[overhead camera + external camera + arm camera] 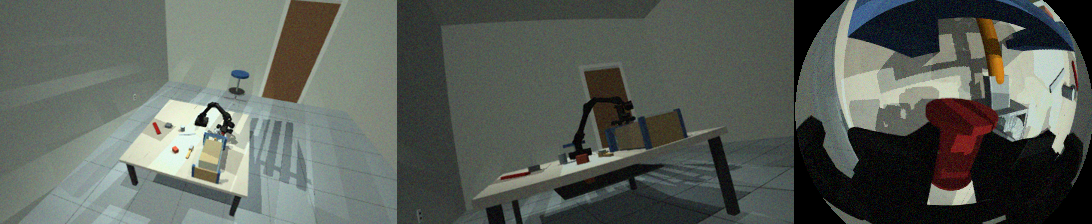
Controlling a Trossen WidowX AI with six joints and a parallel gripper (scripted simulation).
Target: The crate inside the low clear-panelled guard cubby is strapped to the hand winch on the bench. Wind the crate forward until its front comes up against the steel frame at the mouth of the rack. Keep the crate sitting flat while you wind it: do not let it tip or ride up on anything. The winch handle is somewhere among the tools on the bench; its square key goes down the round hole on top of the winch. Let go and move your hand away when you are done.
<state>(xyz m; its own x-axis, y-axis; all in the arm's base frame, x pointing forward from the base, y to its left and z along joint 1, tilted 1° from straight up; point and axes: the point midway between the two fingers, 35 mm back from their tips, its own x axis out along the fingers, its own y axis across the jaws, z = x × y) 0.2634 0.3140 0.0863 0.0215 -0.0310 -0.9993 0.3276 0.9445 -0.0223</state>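
My gripper tip is now 3 cm past the winch handle, 3 cm to the left of it and 1 cm above it. From my gripper tip the other things lie so: winch: 8 cm behind, 8 cm to the right, 8 cm below; then red knob: 2 cm above; then blue frame: 9 cm ahead, 8 cm to the right, 1 cm below.
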